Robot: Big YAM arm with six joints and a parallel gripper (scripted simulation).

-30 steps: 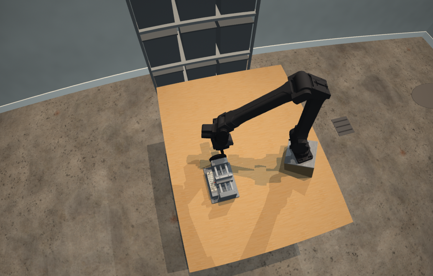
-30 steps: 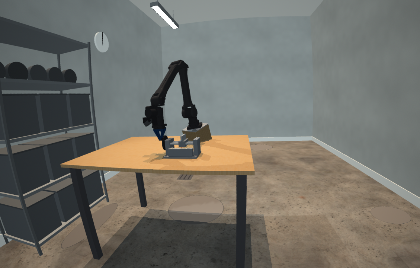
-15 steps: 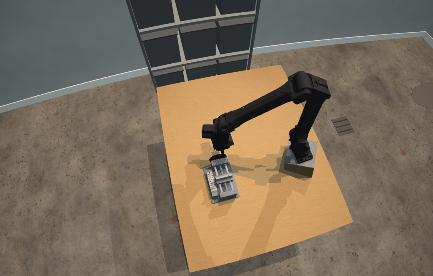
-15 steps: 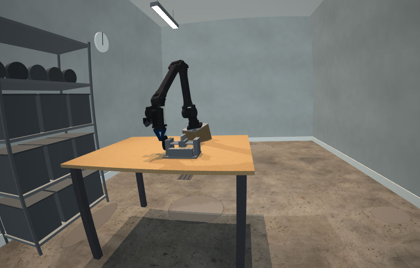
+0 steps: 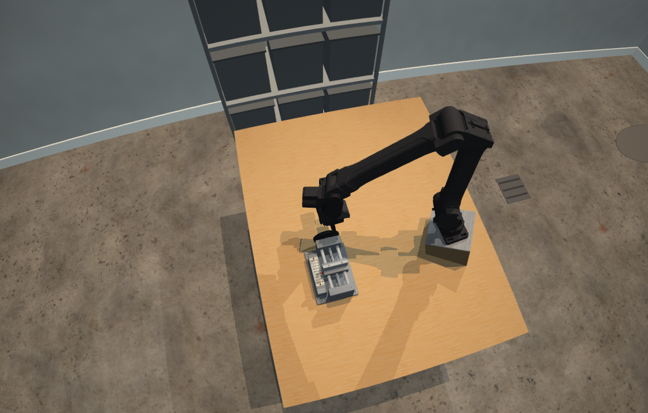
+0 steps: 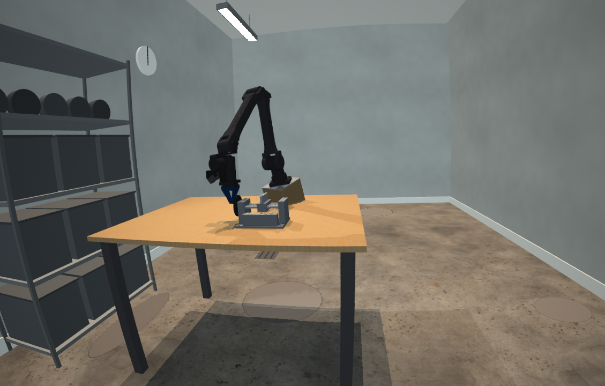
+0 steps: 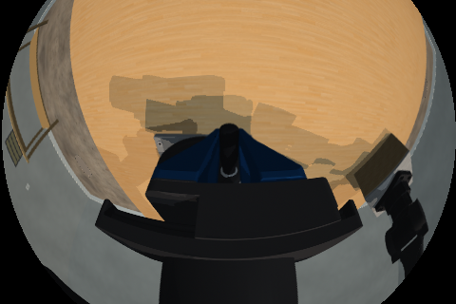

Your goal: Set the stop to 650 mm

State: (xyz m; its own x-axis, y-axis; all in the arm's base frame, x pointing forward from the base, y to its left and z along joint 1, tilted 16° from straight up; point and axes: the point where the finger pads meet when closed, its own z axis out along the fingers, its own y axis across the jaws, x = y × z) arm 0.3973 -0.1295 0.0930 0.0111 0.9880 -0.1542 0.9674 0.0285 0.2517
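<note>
Right now my hand is 1 cm to the right of the handwheel handle. Round my hand: black handwheel: 1 cm ahead, 3 cm to the left, 1 cm below; grey stop fixture: 5 cm ahead, 16 cm to the left.
</note>
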